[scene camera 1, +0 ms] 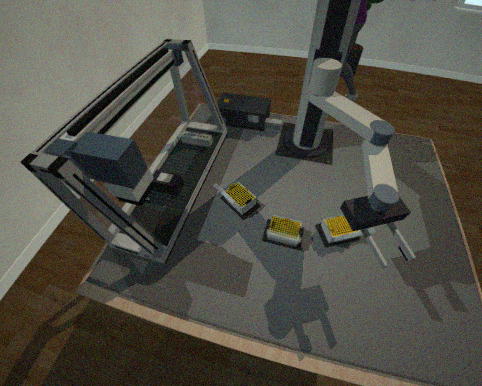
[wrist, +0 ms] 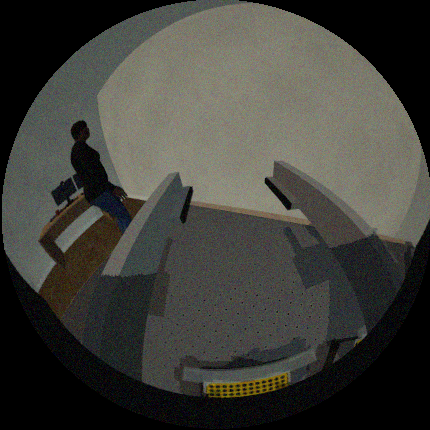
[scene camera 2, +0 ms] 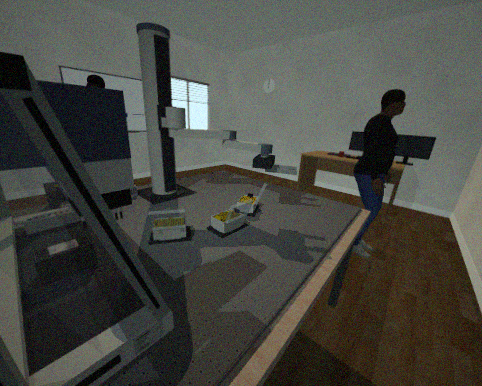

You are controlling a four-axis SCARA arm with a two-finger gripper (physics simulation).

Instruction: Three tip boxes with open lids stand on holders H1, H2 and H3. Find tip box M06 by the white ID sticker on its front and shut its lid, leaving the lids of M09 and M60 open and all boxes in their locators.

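Places are measured from the arm's base along level axes (x down, y ahead, z right), in metres.
Where they show: gripper, fingertip midpoint: (scene camera 1: 399, 262) (wrist: 227, 174) (scene camera 2: 296, 170); arm's base at its link origin: (scene camera 1: 305, 143) (scene camera 2: 165, 193).
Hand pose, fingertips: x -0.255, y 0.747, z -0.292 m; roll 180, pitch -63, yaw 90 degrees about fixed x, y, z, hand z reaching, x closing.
Each offset is from my fingertips to the top centre of the thing. "spot": to the spot under its first point.
The left tip box (scene camera 1: 240, 196) (scene camera 2: 169, 231), middle tip box (scene camera 1: 285, 229) (scene camera 2: 227, 221) and right tip box (scene camera 1: 340, 227) (scene camera 2: 247, 201) hold yellow racks on dark holders. The right box's lid @[spot: dx +0.113, dy -0.110, dz +0.126 m] (scene camera 2: 261, 192) stands open and tilted; pale raised lids show faintly at the other two. The ID stickers cannot be read, so I cannot tell which is M06. A yellow rack @[spot: dx +0.185, dy -0.182, dz +0.095 m] (wrist: 247, 386) shows at the bottom of the wrist view. My gripper (scene camera 1: 398, 260) (scene camera 2: 292, 170) (wrist: 227, 174) is shut with nothing between its spaced fingers. It hangs above the table, right of the right box.
A metal gantry frame (scene camera 1: 206, 89) (scene camera 2: 87, 197) stands on the left side. The arm's column (scene camera 1: 305, 110) (scene camera 2: 150, 115) rises at the back, with a black case @[spot: dx +0.127, dy -0.792, dz +0.656 m] (scene camera 1: 245, 110) to its left. A person (scene camera 2: 375, 145) (wrist: 90, 170) stands beyond the table. The table has a wooden edge @[spot: dx +0.255, dy +0.270, dz +0.446 m] (scene camera 1: 225, 334) (scene camera 2: 305, 296).
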